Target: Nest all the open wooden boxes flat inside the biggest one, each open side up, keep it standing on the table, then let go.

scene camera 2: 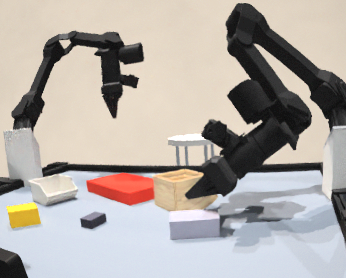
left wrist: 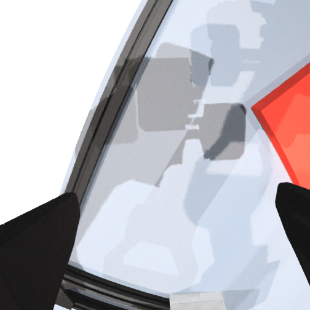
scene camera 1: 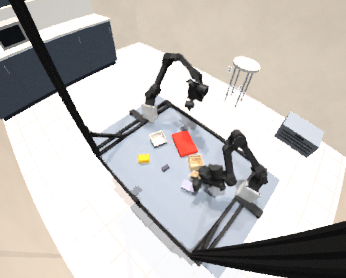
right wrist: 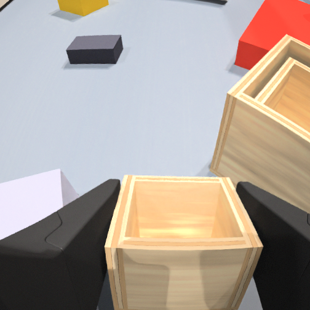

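Pixels of known places: left gripper, between the fingertips: (scene camera 2: 114, 118); right gripper, between the fingertips: (scene camera 2: 190, 194) (scene camera 1: 193, 173); left arm's base, origin of its link: (scene camera 2: 21, 137) (scene camera 1: 149, 105); right arm's base, origin of its link: (scene camera 1: 253, 187).
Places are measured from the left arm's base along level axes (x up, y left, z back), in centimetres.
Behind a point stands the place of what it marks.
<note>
The biggest wooden box (scene camera 1: 196, 162) (scene camera 2: 170, 194) (right wrist: 265, 135) stands open side up on the table, with a smaller open box (right wrist: 297, 92) nested inside. My right gripper (scene camera 1: 195, 180) (scene camera 2: 189, 196) @(x -9.8, y -39.1, z -44.5 cm) (right wrist: 178, 191) is shut on the small wooden box (scene camera 2: 212, 201) @(x -10.5, y -43.1, z -47.8 cm) (right wrist: 184, 270), beside the biggest box. The small box's open side faces the right wrist camera; in scene camera 2 the fingers hide most of it, so its gap to the biggest box is unclear. My left gripper (scene camera 1: 189, 105) @(x 2.9, y 4.8, z -30.6 cm) (scene camera 2: 114, 116) @(x 2.9, y 4.8, z -30.6 cm) (left wrist: 179, 200) is open and empty, high above the table.
A red block (scene camera 1: 185, 143) @(x -11.8, y -17.0, z -33.8 cm) (scene camera 2: 122, 188) @(x -11.8, y -22.5, z -31.9 cm) lies beside the biggest box. A lilac block (scene camera 1: 188, 186) @(x -11.2, y -47.5, z -43.8 cm) (scene camera 2: 195, 224) @(x -12.0, y -49.5, z -43.5 cm) lies near my right gripper. A dark block (scene camera 1: 165, 168) @(x -12.8, y -39.5, z -26.5 cm) (scene camera 2: 93, 220) @(x -13.0, y -40.7, z -26.4 cm), yellow block (scene camera 1: 144, 158) @(x -11.2, y -37.8, z -11.3 cm) (scene camera 2: 23, 215) @(x -12.2, y -39.3, z -11.4 cm) and white tray (scene camera 1: 158, 139) @(x -13.8, y -18.4, z -13.9 cm) (scene camera 2: 54, 191) @(x -13.6, y -14.9, z -13.1 cm) lie farther left in scene camera 2.
</note>
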